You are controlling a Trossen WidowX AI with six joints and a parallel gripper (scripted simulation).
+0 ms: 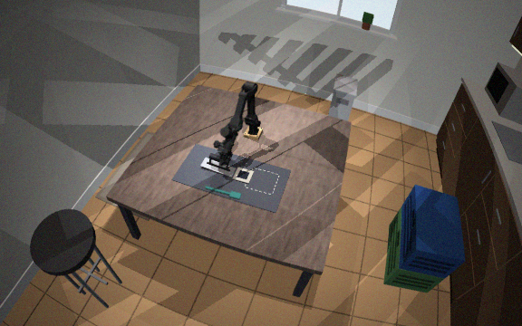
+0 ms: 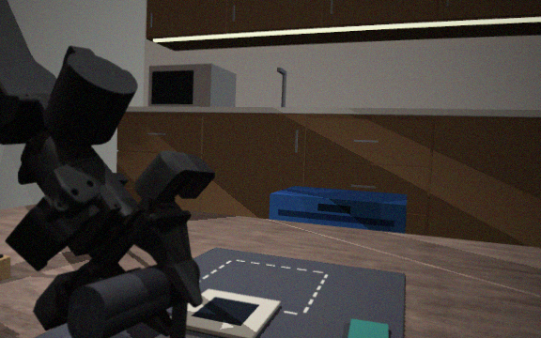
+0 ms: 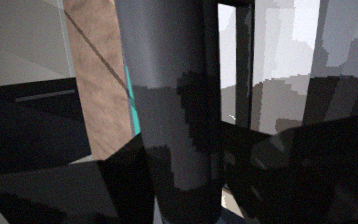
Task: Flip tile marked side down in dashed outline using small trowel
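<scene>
Right now the grey mat is 80 mm below my gripper tip and 70 mm to the left of it. The rest, counted from my gripper tip: trowel 30 mm behind, 10 mm below; tile 140 mm to the left, 50 mm below, 10 mm behind; teal tool 140 mm ahead, 80 mm to the left, 50 mm below.
</scene>
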